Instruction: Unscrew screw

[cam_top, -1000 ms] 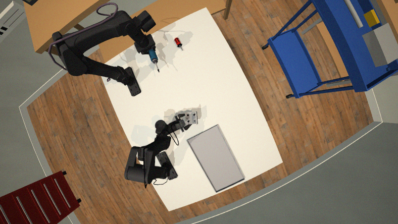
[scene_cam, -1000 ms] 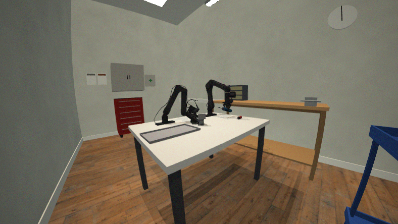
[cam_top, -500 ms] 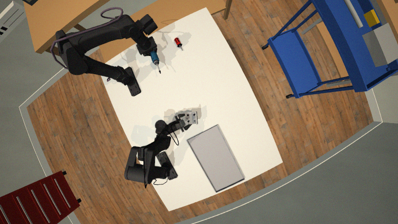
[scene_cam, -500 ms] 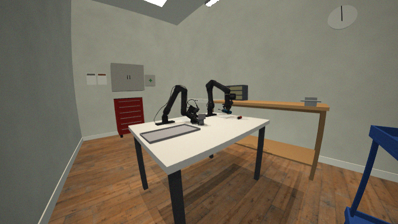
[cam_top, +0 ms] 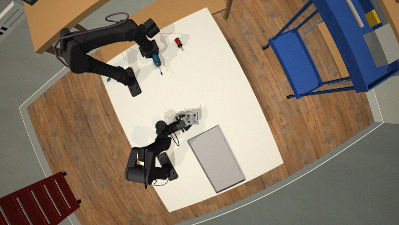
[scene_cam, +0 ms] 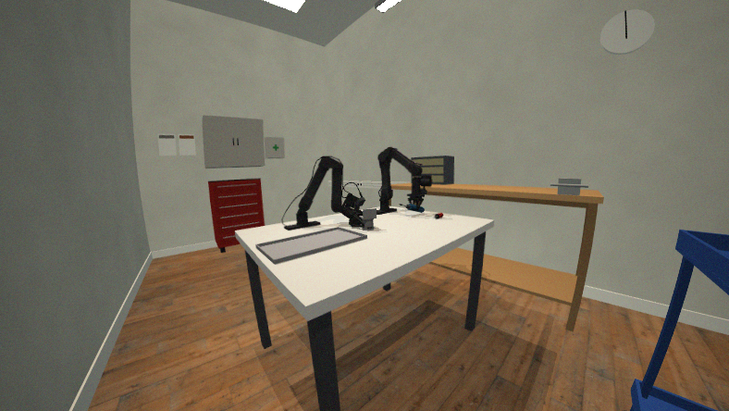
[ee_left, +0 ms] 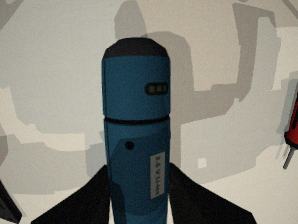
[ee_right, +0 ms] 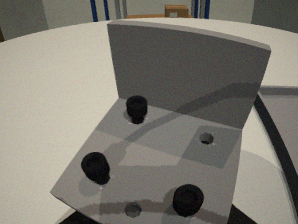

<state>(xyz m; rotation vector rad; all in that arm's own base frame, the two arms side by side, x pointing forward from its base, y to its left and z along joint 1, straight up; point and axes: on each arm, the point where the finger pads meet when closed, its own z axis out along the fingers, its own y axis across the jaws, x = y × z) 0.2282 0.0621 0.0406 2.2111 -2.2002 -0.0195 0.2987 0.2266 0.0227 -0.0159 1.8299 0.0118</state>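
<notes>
My right gripper is now 5 cm below the grey bracket. From my right hand the other things lie so: flat grey tray: 32 cm to the right, 4 cm ahead, 2 cm below; red-handled screwdriver: 47 cm to the left, 11 cm ahead, 1 cm below.
</notes>
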